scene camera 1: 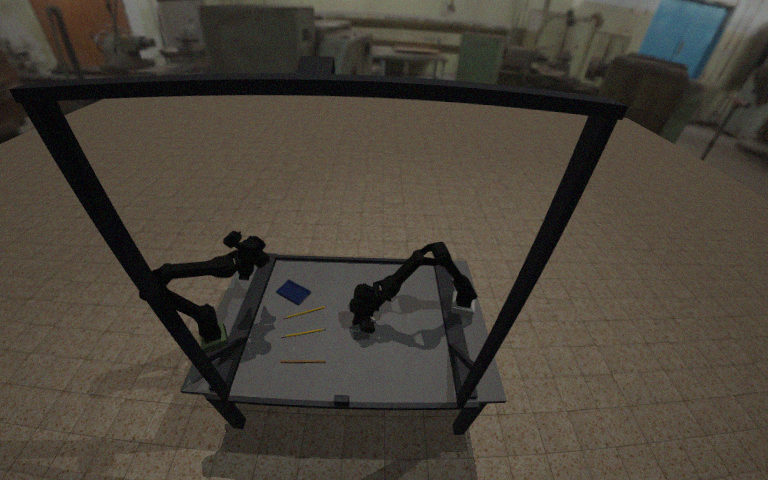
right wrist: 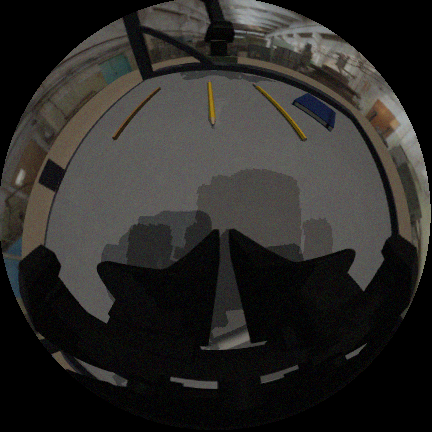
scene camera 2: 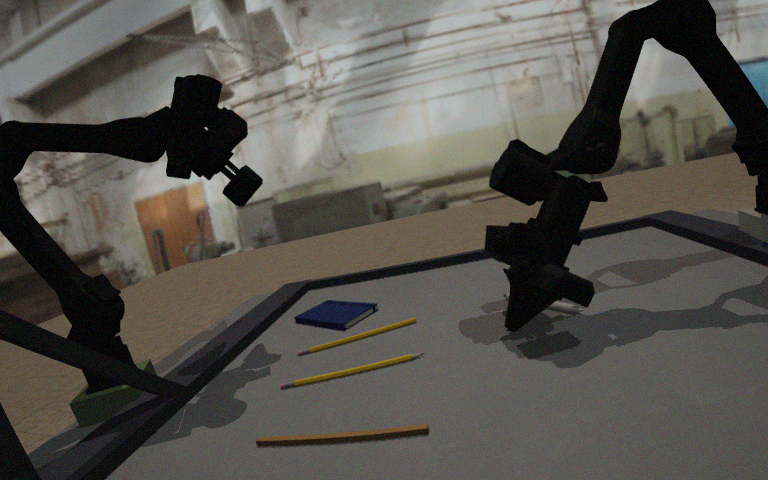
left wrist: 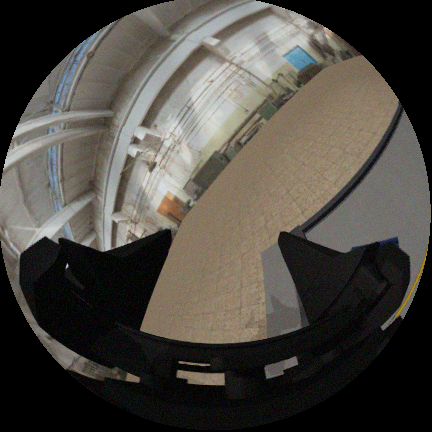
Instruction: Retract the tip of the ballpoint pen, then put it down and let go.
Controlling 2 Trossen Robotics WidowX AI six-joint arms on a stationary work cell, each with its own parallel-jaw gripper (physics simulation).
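Frame: origin at the left arm's base, x ahead, y left, z up, level; millimetres.
Seen in the pictures: left gripper, fingertip midpoint: (scene camera 2: 227, 166) (left wrist: 226, 236); right gripper, fingertip midpoint: (scene camera 1: 353, 323) (right wrist: 223, 234) (scene camera 2: 509, 329); left arm's base, origin of the base link: (scene camera 1: 212, 334) (right wrist: 218, 55); right arm's base, origin of the base link: (scene camera 1: 463, 301).
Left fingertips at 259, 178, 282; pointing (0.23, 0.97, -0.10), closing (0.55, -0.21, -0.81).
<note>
Offsets run from my left fingertips to a thing's top centre, as dx, dy, dz. Level surfaces: height alone.
The pale ballpoint pen @(+373, -349, -309) (scene camera 1: 372, 320) (scene camera 2: 567, 307) (right wrist: 233, 341) lies crosswise between the fingers of my right gripper (scene camera 2: 512, 323) (right wrist: 223, 234), low over the grey table @(dz -322) (scene camera 1: 396, 367) (scene camera 2: 566, 424). This gripper points down and is shut on the pen, with a narrow gap between its fingertips. One pen end sticks out to the right of the fingers in scene camera 2. The middle is hidden, and I cannot tell whether the tip is out. My left gripper (left wrist: 226, 236) is open and empty, raised beyond the table's far left corner.
A blue notebook @(+121, -81, -310) (scene camera 1: 293, 292) (scene camera 2: 336, 314) (right wrist: 316, 110), two yellow pencils @(+124, -218, -315) (scene camera 2: 357, 336) @(+87, -318, -314) (scene camera 2: 352, 371) and an orange-brown stick @(+36, -440, -315) (scene camera 1: 303, 361) (scene camera 2: 342, 435) lie on the table, left of my right gripper. Dark frame posts (scene camera 1: 93, 192) (scene camera 1: 543, 243) rise at the table's sides.
</note>
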